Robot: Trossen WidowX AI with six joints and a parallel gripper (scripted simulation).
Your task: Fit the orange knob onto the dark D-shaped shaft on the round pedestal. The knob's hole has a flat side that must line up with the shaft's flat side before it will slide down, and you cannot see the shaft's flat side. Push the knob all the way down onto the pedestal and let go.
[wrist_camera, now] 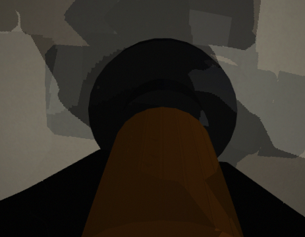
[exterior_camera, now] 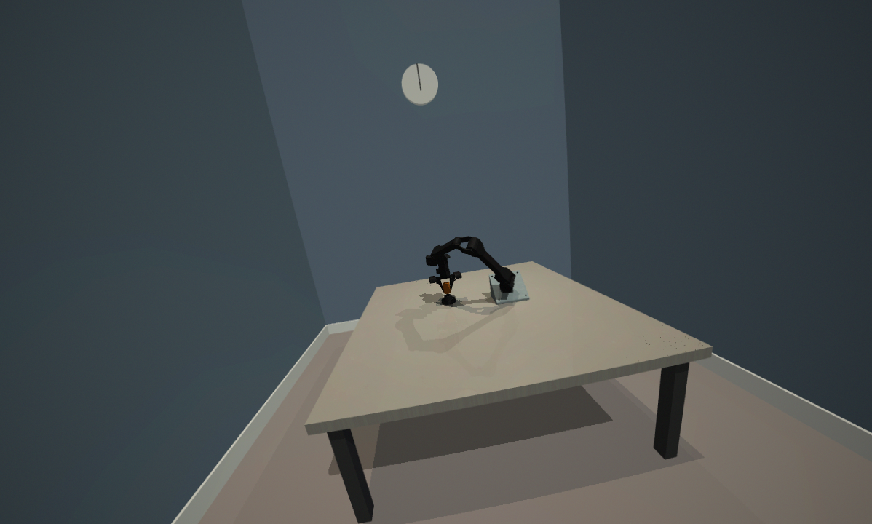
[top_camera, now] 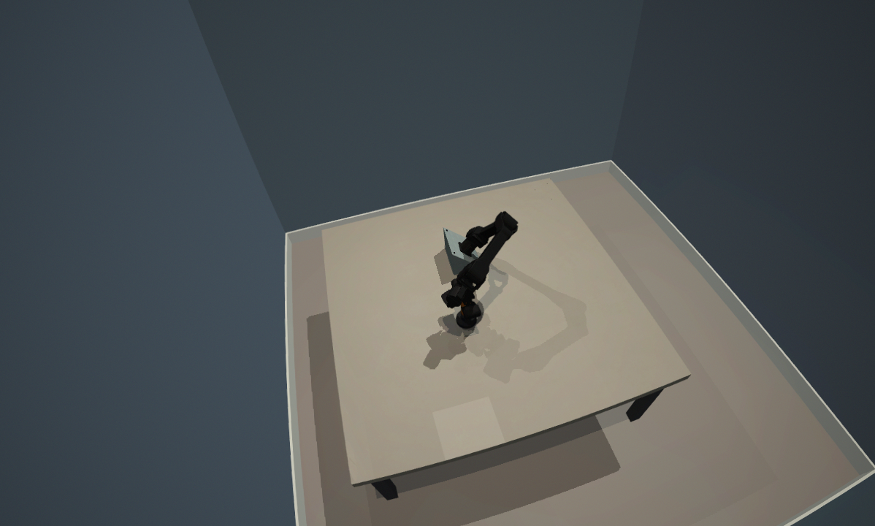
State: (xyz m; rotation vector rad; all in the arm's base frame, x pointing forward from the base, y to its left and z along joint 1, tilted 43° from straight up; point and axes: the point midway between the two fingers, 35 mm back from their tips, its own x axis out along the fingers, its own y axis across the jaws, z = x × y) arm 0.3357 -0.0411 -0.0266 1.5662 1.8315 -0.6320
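Now: the orange knob 2 cm above my gripper tip. The rest, counted from my gripper tip: dark round pedestal (4 cm below).
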